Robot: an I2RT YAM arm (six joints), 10 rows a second.
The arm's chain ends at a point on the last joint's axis. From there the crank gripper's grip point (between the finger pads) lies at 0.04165 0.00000 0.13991 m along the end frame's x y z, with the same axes.
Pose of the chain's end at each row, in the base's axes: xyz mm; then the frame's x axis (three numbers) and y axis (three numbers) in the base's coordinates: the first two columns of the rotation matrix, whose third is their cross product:
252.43 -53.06 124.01 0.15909 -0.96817 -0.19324 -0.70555 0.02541 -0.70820
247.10 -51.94 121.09 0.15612 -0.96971 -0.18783 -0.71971 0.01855 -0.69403
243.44 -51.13 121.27 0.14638 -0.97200 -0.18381 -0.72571 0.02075 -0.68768
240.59 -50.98 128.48 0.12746 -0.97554 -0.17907 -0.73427 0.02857 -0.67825
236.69 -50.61 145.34 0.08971 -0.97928 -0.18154 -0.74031 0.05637 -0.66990
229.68 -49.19 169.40 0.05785 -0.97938 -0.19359 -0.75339 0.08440 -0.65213
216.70 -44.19 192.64 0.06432 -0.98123 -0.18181 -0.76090 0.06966 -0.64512
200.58 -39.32 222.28 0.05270 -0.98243 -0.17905 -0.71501 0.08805 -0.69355
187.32 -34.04 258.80 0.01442 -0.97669 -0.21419 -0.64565 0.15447 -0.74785
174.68 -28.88 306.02 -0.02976 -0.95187 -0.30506 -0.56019 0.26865 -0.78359
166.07 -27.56 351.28 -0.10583 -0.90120 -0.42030 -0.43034 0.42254 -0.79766
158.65 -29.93 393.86 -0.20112 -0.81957 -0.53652 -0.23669 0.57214 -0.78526
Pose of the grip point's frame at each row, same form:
355.67 -58.55 20.96 0.15909 -0.96817 -0.19324 -0.70555 0.02541 -0.70820
348.25 -58.26 16.03 0.15612 -0.96971 -0.18783 -0.71971 0.01855 -0.69403
343.59 -58.87 15.35 0.14638 -0.97200 -0.18381 -0.72571 0.02075 -0.68768
339.19 -61.12 21.31 0.12746 -0.97554 -0.17907 -0.73427 0.02857 -0.67825
333.64 -64.19 37.06 0.08971 -0.97928 -0.18154 -0.74031 0.05637 -0.66990
323.73 -64.30 58.79 0.05785 -0.97938 -0.19359 -0.75339 0.08440 -0.65213
309.72 -59.90 81.24 0.06432 -0.98123 -0.18181 -0.76090 0.06966 -0.64512
300.31 -57.21 117.19 0.05270 -0.98243 -0.17905 -0.71501 0.08805 -0.69355
294.74 -53.86 161.96 0.01442 -0.97669 -0.21419 -0.64565 0.15447 -0.74785
289.26 -47.88 217.59 -0.02976 -0.95187 -0.30506 -0.56019 0.26865 -0.78359
287.08 -51.60 273.26 -0.10583 -0.90120 -0.42030 -0.43034 0.42254 -0.79766
283.26 -68.39 328.27 -0.20112 -0.81957 -0.53652 -0.23669 0.57214 -0.78526

